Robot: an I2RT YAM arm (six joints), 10 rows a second.
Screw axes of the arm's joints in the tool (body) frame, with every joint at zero. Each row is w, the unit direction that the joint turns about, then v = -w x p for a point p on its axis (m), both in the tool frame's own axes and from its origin. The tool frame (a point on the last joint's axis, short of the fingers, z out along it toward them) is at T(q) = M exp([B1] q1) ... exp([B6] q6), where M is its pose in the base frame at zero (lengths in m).
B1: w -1 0 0 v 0 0.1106 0
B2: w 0 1 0 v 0.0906 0 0.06
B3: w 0 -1 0 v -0.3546 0 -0.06
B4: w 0 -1 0 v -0.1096 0 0
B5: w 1 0 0 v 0 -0.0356 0
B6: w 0 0 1 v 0 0 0
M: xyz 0.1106 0 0.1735 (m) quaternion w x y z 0.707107 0 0.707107 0
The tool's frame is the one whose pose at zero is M.
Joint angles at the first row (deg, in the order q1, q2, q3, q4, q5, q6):
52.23 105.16 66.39 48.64 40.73 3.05
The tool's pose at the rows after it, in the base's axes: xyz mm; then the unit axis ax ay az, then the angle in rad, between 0 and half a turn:
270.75 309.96 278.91 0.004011 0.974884 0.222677 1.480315
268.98 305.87 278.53 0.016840 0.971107 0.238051 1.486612
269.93 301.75 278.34 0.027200 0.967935 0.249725 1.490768
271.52 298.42 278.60 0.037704 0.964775 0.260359 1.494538
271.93 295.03 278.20 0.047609 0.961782 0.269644 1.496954
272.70 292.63 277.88 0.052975 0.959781 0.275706 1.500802
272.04 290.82 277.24 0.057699 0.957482 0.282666 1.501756
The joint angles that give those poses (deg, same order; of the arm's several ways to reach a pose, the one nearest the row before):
52.07 103.98 64.69 49.54 40.36 5.06
51.90 103.15 63.53 49.87 40.10 6.70
51.40 102.65 62.83 50.09 39.57 8.01
50.89 102.32 62.46 50.17 39.11 9.26
50.52 101.93 61.80 50.57 38.83 10.31
50.19 101.67 61.43 50.59 38.48 11.09
50.09 101.41 60.86 51.07 38.28 11.66

